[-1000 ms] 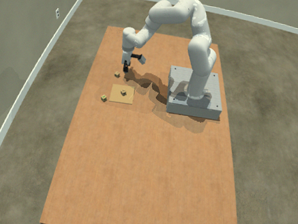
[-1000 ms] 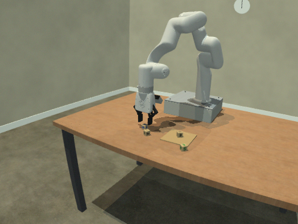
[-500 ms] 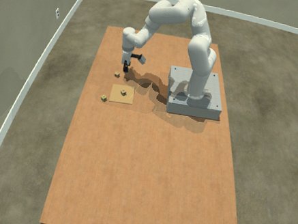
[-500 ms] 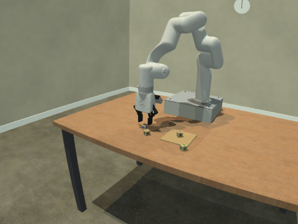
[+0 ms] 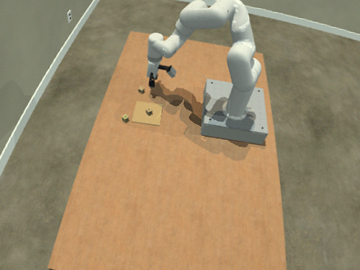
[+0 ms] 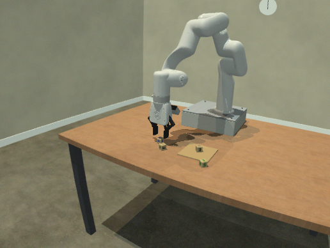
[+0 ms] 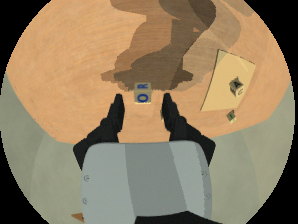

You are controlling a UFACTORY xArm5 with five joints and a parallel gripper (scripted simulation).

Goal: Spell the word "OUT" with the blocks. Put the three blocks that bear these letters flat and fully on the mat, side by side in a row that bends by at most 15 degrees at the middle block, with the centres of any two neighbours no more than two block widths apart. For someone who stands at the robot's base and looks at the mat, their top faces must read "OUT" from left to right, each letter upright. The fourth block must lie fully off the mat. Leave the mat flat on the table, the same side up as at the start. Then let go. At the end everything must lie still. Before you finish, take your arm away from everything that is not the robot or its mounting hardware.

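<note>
My gripper is now 19 cm to the right of the U block and 3 cm above it. The rest, counted from my hand: tan mat (19 cm to the left, 5 cm below).
</note>
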